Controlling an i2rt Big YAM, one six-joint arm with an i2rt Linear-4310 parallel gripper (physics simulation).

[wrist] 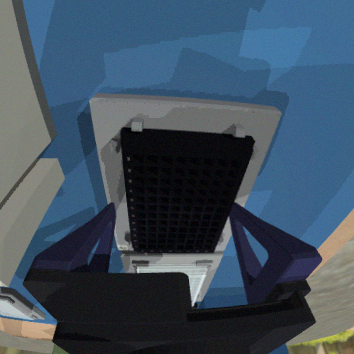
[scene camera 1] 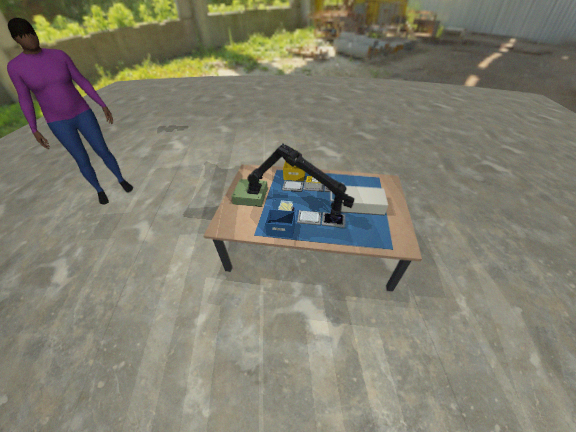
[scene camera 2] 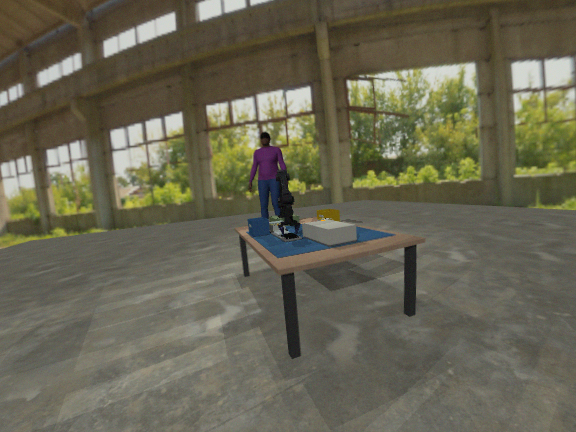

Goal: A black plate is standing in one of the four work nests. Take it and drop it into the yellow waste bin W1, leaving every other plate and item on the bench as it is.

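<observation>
The black plate lies flat in a grey nest, its grid of wells facing up; the wrist view shows it best. My gripper is open, pointing down, with one finger at each long side of the plate's near half and nothing gripped. How close the fingertips are to the plate's height is hard to tell. In scene camera 1 the gripper hides much of the plate. The yellow waste bin stands at the back of the blue mat, partly behind the arm in scene camera 1.
A white plate sits in the adjoining nest. Another white plate sits near the yellow bin. A blue bin stands at the front left, a pale yellow item behind it. A large white box stands beside the gripper.
</observation>
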